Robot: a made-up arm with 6 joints.
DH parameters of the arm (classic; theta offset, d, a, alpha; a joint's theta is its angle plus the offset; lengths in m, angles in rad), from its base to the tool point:
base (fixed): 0 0.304 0.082 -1.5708
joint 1: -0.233 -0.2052 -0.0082 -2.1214
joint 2: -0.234 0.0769 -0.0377 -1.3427
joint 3: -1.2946 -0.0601 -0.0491 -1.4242
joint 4: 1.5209 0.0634 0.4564 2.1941
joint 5: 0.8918 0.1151 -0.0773 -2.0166
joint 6: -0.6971 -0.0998 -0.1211 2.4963
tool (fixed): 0.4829 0.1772 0 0
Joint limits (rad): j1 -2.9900..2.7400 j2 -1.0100..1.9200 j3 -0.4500..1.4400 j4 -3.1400..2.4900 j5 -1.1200..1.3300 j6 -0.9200..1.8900
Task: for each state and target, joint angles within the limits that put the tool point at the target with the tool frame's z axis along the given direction. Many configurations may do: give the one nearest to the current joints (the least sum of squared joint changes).
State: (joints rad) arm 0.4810 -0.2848 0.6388 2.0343 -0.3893 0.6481
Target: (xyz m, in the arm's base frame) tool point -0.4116 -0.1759 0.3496 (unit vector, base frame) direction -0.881 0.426 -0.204
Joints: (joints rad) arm 0.1200 0.3645 0.1411 2.4900 -0.6307 0.7282
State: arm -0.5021 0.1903 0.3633 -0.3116 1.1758 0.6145
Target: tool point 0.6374 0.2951 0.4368 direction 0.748 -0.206 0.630
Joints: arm -0.8865 0.3817 0.9255 -0.1700 1.3300 1.0459
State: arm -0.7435 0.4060 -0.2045 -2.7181 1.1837 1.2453
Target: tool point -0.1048 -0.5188 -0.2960 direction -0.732 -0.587 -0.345
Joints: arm -0.3156 0.7197 -0.3228 -2.0187 0.6117 1.1137
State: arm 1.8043 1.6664 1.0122 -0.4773 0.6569 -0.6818
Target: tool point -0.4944 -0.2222 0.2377 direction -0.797 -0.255 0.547
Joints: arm 2.4359 1.1835 0.7861 -0.8043 -0.1520 0.1446
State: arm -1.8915 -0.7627 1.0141 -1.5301 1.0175 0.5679
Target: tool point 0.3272 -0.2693 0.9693 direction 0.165 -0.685 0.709
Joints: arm -1.9558 -0.5398 1.0238 -1.7559 0.9916 0.4513
